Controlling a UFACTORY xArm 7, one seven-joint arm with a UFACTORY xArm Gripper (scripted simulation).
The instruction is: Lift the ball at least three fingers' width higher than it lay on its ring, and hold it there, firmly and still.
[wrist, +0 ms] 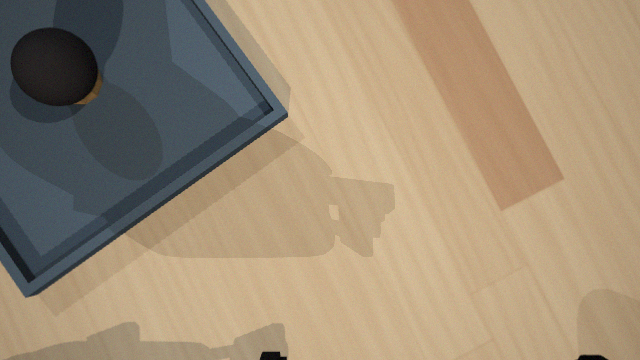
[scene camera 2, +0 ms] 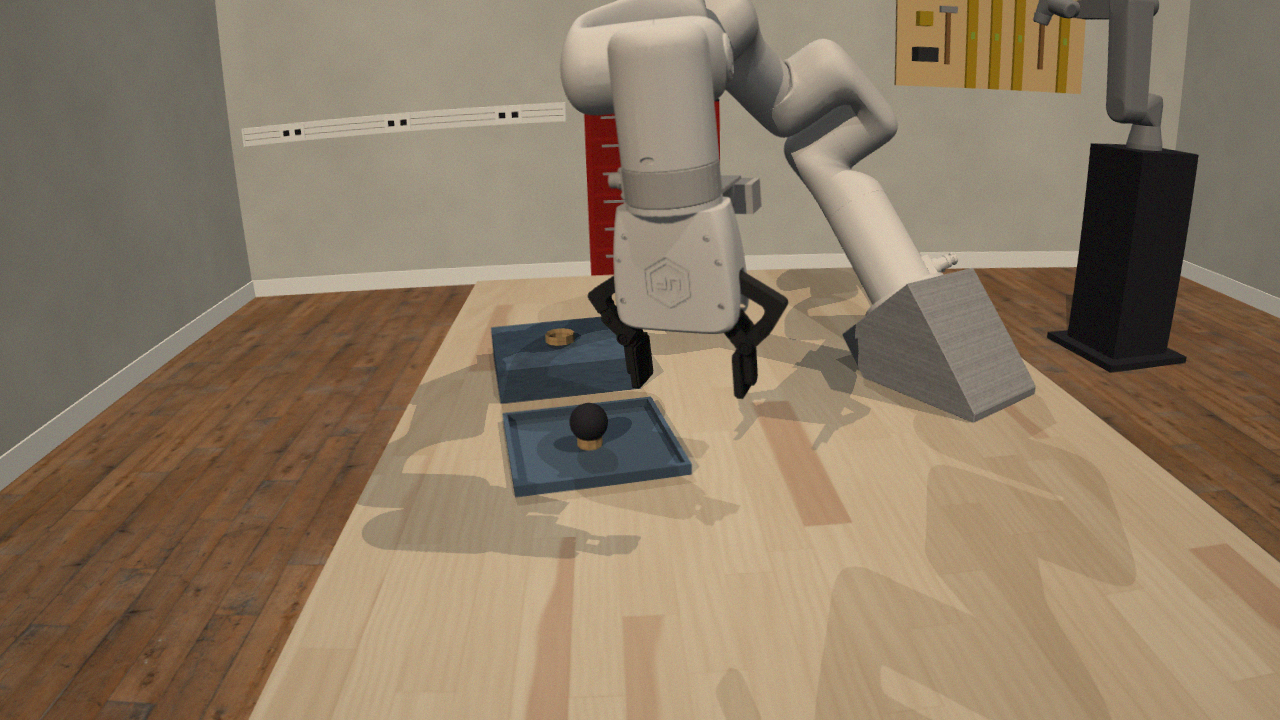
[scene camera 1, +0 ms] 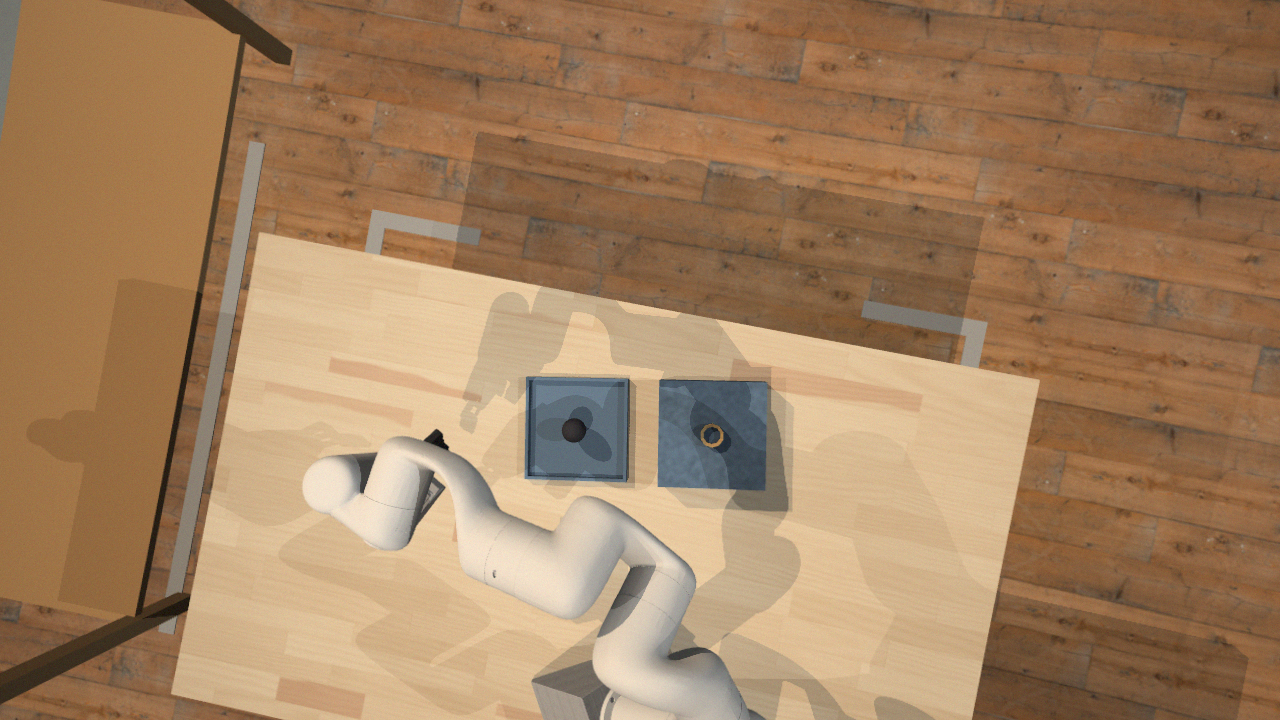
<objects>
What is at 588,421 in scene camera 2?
A black ball.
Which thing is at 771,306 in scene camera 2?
My gripper.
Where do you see a black ball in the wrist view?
55,67
</objects>
